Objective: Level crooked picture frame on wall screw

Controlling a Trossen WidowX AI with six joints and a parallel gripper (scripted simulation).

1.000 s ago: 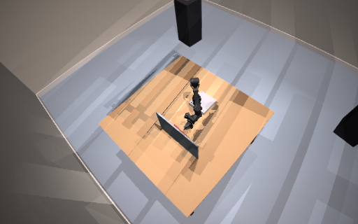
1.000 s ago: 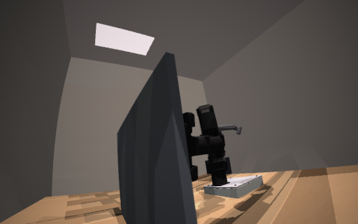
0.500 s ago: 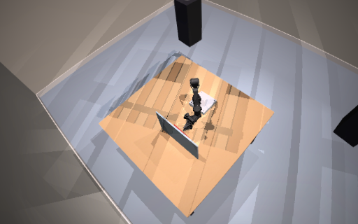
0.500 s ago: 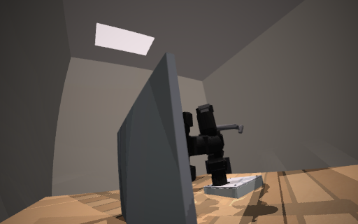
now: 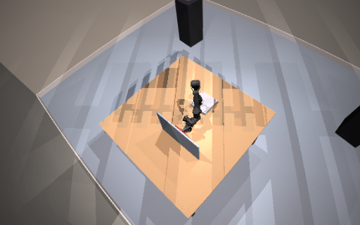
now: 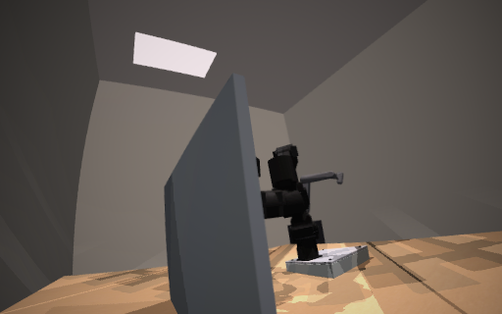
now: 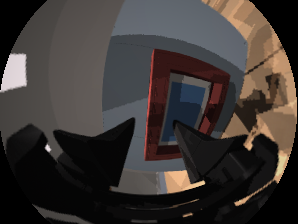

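Right now the red picture frame is 20 mm ahead of my gripper tip and 50 mm below it. From my gripper tip the other things lie so: grey wall panel 30 mm ahead, 20 mm to the right, 60 mm below.
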